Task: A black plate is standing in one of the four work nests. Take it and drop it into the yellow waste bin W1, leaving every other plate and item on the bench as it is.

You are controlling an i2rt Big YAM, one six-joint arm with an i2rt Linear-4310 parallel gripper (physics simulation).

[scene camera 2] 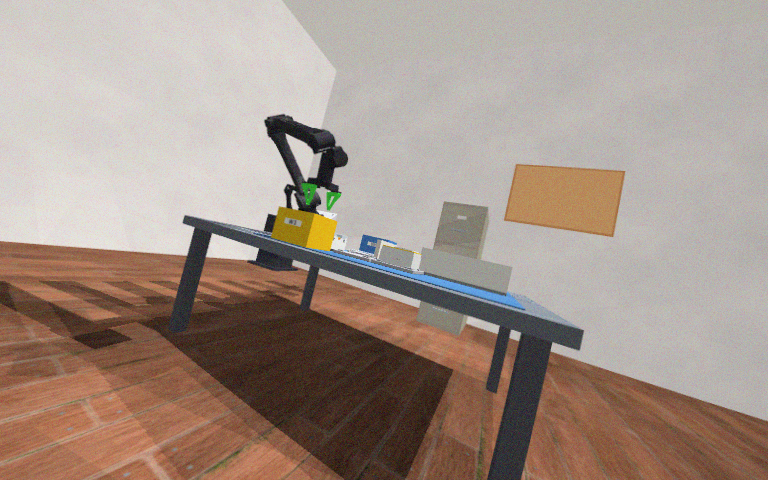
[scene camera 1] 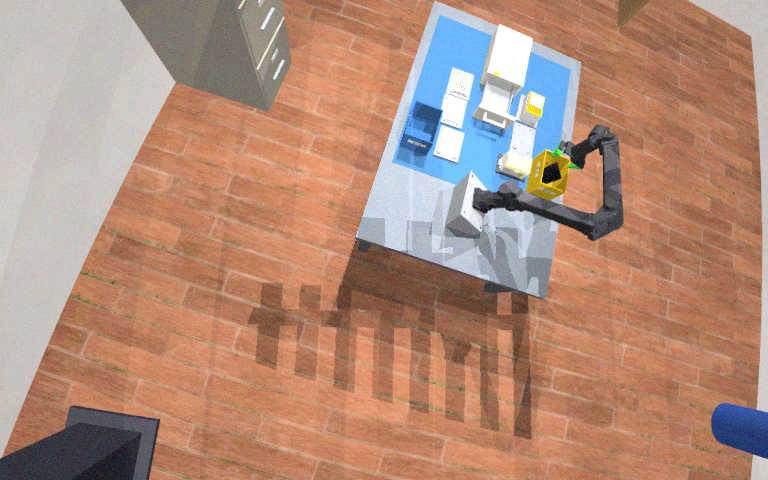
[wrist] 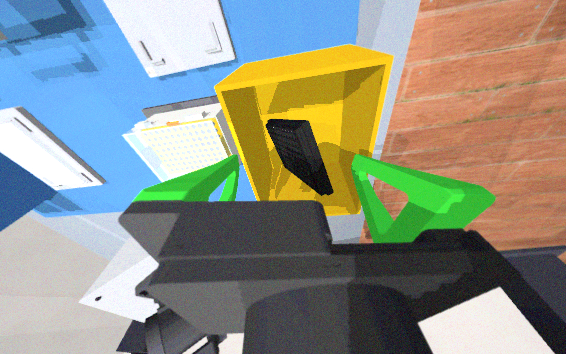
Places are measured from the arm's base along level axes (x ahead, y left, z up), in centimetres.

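Pixels of known places: gripper, fingertip midpoint: (scene camera 2: 318, 207) (scene camera 1: 559, 161) (wrist: 296, 161); arm's base, origin of the base link: (scene camera 1: 479, 200).
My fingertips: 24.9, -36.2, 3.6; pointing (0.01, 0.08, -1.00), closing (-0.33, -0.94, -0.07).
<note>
For each thing: its top centre in the pictures, then the offset to it from my fingertips, as dx, dy, dz. "spot": a spot on its surface instead.
- yellow waste bin W1, middle of its top: (wrist: 305, 167) (scene camera 2: 308, 214) (scene camera 1: 555, 170) -3.3, -0.3, -3.2
- work nest with a pale yellow plate, middle of its top: (wrist: 183, 157) (scene camera 2: 332, 232) (scene camera 1: 519, 161) -0.2, +15.8, -7.5
- flat white nest, middle of its top: (scene camera 2: 358, 253) (scene camera 1: 523, 138) +16.3, +10.5, -13.4
- white drawer unit, middle of its top: (scene camera 2: 467, 257) (scene camera 1: 511, 53) +57.1, +23.1, -4.6
- far end with its drawer, surface spot: (scene camera 1: 497, 100) spot: +34.5, +25.6, -13.4
- nest with a yellow-topped item, surface spot: (scene camera 1: 535, 104) spot: +33.1, +7.8, -7.6
- blue bin, middle of its top: (scene camera 1: 424, 121) (scene camera 2: 380, 238) +6.6, +64.1, -3.2
The black plate (scene camera 1: 551, 173) (wrist: 301, 155) is inside the yellow waste bin W1 (scene camera 1: 535, 180) (scene camera 2: 301, 230) (wrist: 305, 74), tilted on its edge and apart from the fingers. In the scene camera 2 view the bin's walls hide the plate. My gripper (scene camera 1: 566, 159) (scene camera 2: 321, 204) (wrist: 296, 161) is open and empty, with its green fingers pointing down above the bin. A work nest with a pale yellow plate (scene camera 1: 516, 165) (wrist: 185, 147) stands right beside the bin. A flat white nest (scene camera 1: 522, 139) (wrist: 175, 32) shows beyond it.
A white drawer unit (scene camera 1: 508, 56) (scene camera 2: 464, 268) stands at the far end with its drawer (scene camera 1: 497, 100) pulled out. A nest with a yellow-topped item (scene camera 1: 535, 104) is near it. A blue bin (scene camera 1: 421, 127) (scene camera 2: 373, 243) and white plates (scene camera 1: 450, 144) stand across the mat. The bin is near the table's edge.
</note>
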